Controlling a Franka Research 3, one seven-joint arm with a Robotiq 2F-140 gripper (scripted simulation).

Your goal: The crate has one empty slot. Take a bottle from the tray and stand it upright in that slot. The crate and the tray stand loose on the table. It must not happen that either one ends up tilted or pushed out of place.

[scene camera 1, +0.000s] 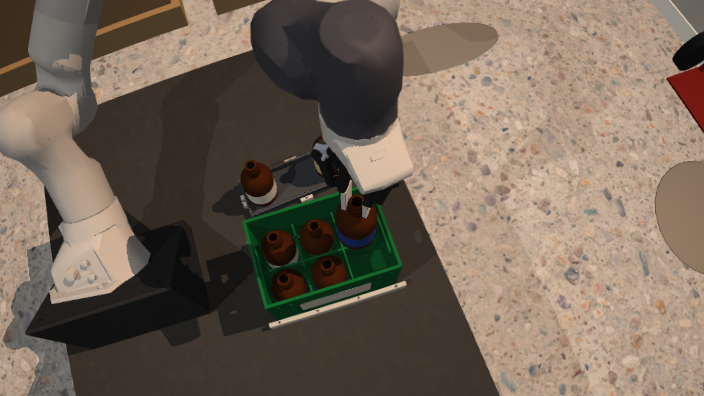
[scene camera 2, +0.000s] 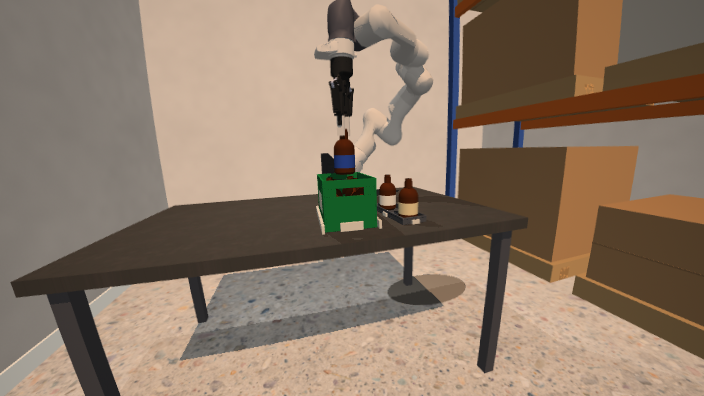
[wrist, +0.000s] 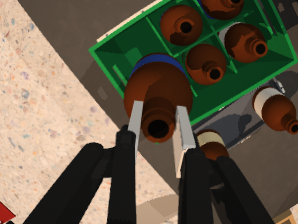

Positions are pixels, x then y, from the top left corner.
Labels:
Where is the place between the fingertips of the gripper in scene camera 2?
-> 343, 135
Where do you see a dark tray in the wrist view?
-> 239, 122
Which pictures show the gripper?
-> Scene camera 1, scene camera 2 and the wrist view: all of them.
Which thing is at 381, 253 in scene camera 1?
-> A green crate.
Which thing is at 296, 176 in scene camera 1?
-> A dark tray.

